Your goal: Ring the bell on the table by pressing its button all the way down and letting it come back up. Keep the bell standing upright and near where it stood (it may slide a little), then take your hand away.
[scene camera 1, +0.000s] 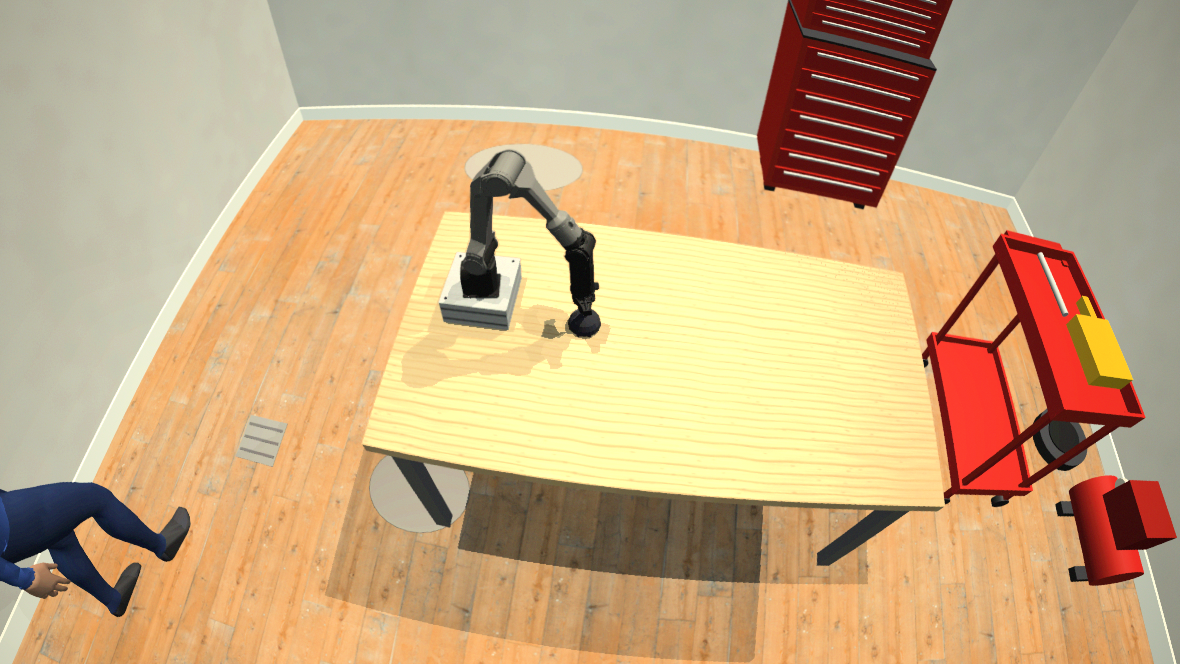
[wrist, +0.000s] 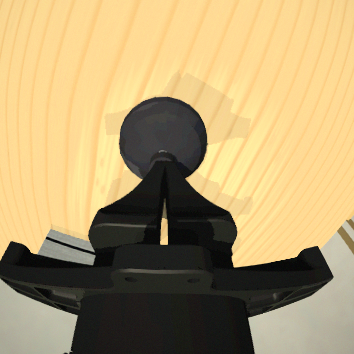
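A dark, round, domed bell [scene camera 1: 584, 324] [wrist: 162, 127] stands upright on the table [scene camera 1: 701, 371] [wrist: 60, 100], in front of the arm's base. My gripper [scene camera 1: 585, 309] [wrist: 164, 173] points down at the top of the bell with its two fingertips together. No object shows between the fingers. The tips are over the small button at the middle of the dome. They hide most of it, and a small pale spot shows just past them in the wrist view. I cannot tell how far down the button is.
The arm's grey base block [scene camera 1: 480, 293] [wrist: 67, 245] stands on the table behind and left of the bell. A red cart [scene camera 1: 977, 404] stands past the table's right edge. A red tool cabinet [scene camera 1: 849, 123] stands behind the table. A person's legs [scene camera 1: 90, 512] show at the lower left.
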